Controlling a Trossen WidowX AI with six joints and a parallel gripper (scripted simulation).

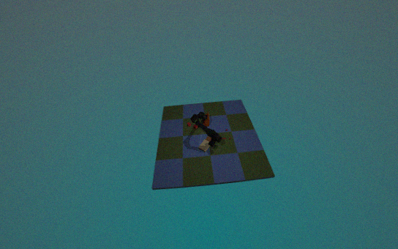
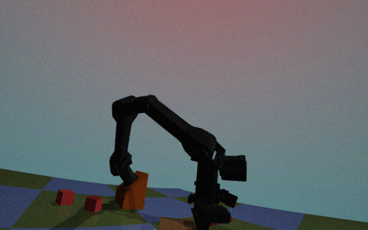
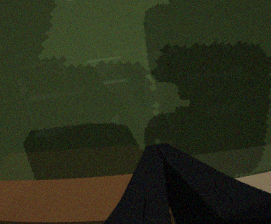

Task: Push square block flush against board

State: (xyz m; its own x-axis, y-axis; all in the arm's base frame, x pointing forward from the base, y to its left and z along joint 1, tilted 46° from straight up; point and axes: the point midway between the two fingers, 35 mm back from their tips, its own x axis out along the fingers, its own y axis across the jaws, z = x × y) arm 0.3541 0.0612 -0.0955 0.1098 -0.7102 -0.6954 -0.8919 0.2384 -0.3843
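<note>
Now: gripper tip 6 cm past the brown flat block, 4 cm to the left of it and 1 cm below it. The rest, counted from my gripper tip: tan flat block: 4 cm ahead, 11 cm to the right, 1 cm above; then thin red bar: 8 cm behind, 12 cm to the left, 1 cm below.
</note>
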